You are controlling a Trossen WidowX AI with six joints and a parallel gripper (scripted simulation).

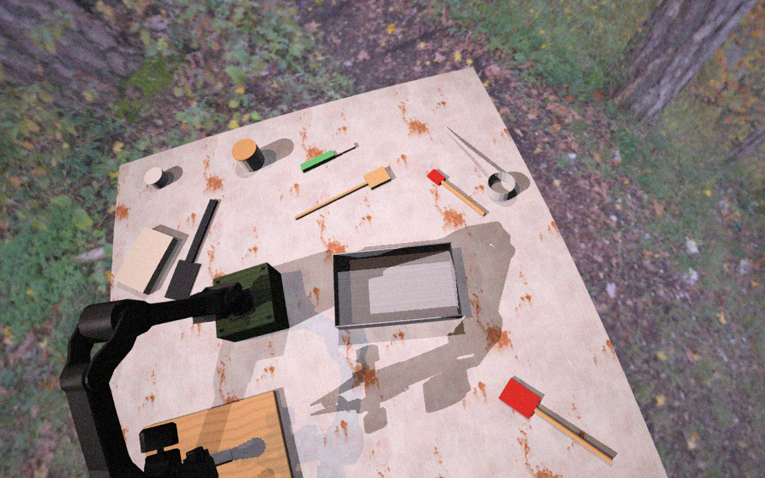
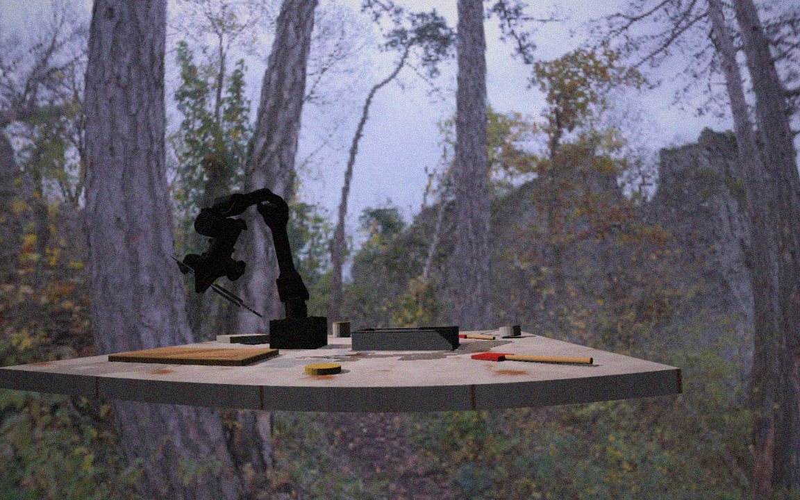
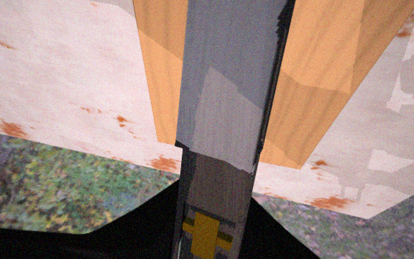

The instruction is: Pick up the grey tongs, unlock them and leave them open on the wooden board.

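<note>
The wooden board lies 16 cm below my gripper tip and 1 cm to the right of it. The rest, counted from my gripper tip: black spatula: 54 cm to the left, 17 cm below, 5 cm ahead; then yellow disc: 37 cm ahead, 22 cm to the right, 16 cm below; then cream block: 58 cm to the left, 16 cm below, 9 cm behind.
</note>
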